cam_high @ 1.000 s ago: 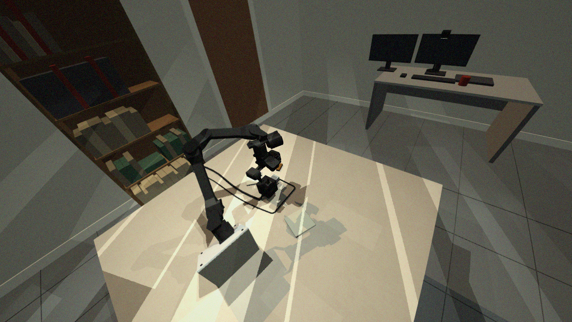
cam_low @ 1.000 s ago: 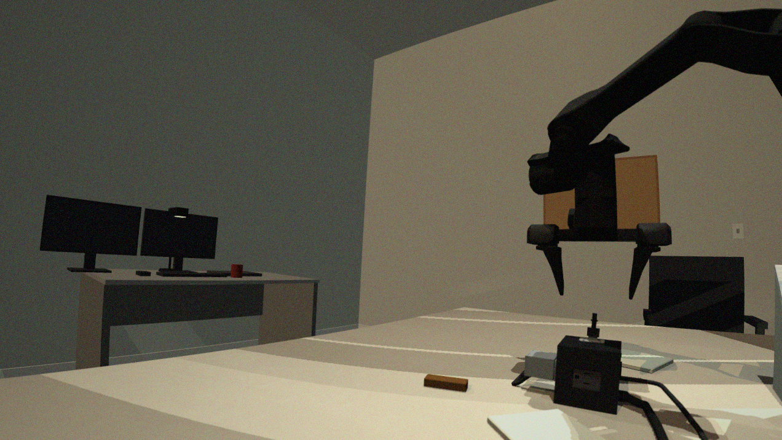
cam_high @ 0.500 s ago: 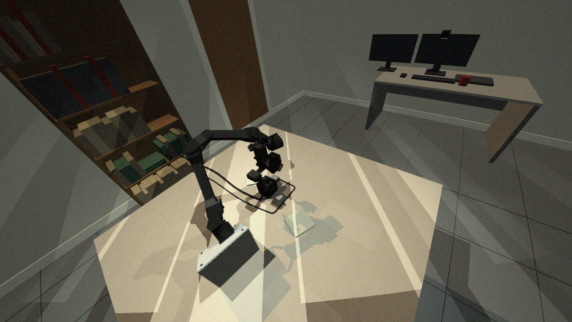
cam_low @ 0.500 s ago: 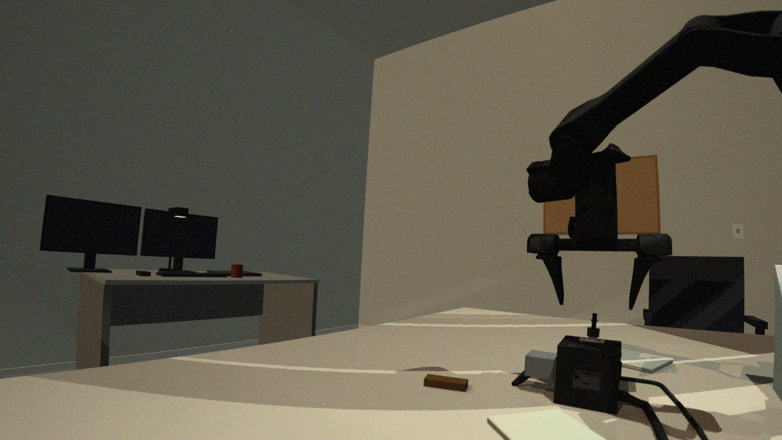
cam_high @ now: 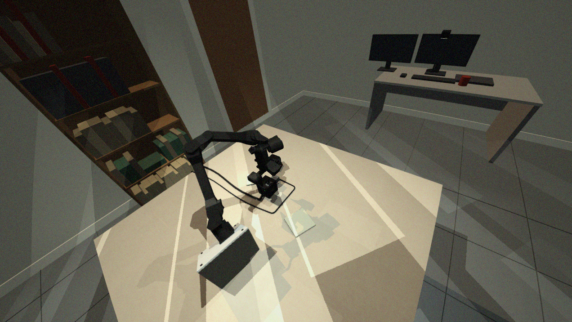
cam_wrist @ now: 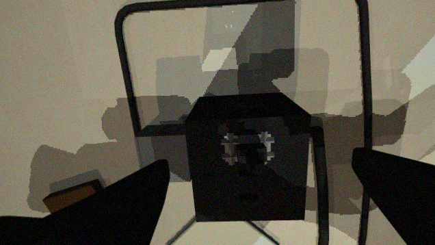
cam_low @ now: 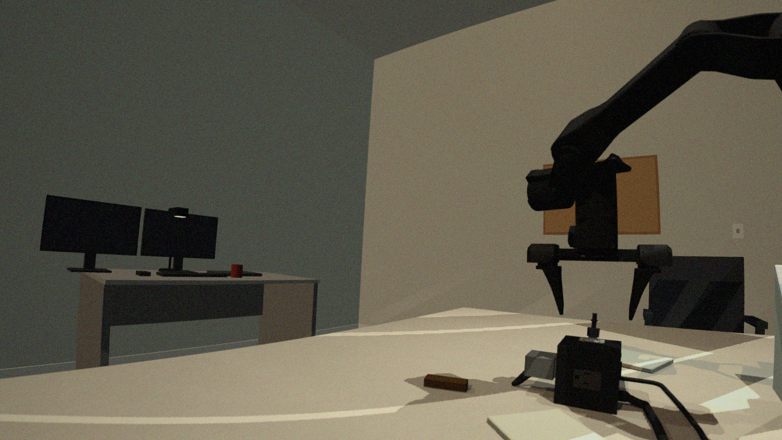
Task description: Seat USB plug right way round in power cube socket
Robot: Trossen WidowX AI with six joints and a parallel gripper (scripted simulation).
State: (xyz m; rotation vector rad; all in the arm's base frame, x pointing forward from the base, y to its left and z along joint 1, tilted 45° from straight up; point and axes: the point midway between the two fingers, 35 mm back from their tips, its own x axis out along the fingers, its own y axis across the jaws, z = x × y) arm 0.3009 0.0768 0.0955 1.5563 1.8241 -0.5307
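My gripper tip is 20 mm above the dark usb plug. Round my gripper tip: pale flat pad (230 mm to the right, 100 mm below, 10 mm behind); brown block (160 mm ahead, 120 mm to the left, 100 mm below).
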